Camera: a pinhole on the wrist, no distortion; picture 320 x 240 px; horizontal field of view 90.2 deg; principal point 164.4 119.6 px. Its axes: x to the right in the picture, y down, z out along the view. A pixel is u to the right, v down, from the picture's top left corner.
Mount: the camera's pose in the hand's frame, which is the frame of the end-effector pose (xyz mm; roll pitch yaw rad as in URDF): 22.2 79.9 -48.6 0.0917 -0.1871 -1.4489
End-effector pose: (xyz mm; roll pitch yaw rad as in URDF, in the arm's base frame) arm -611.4 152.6 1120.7 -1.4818 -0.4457 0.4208
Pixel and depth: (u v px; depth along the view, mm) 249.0 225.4 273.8
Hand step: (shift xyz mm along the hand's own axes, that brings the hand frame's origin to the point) 187.7 10.6 262.7
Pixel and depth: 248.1 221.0 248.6
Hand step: 165.5 17.4 233.1
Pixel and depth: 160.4 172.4 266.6
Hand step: 78.2 144.7 218.9
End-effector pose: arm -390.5 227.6 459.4 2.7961 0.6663 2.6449
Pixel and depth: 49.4 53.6 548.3
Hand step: -311.1 529.0 393.9
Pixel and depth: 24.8 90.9 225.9
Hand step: -67.2 306.2 132.0
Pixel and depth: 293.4 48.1 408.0
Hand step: -165.1 -196.8 395.5
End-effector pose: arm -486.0 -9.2 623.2 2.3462 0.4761 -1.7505
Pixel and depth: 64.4 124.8 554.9
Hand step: -64.5 517.7 431.2
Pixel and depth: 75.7 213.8 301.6
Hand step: 143.7 320.2 231.3
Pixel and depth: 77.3 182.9 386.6
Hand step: 104.5 373.8 304.2
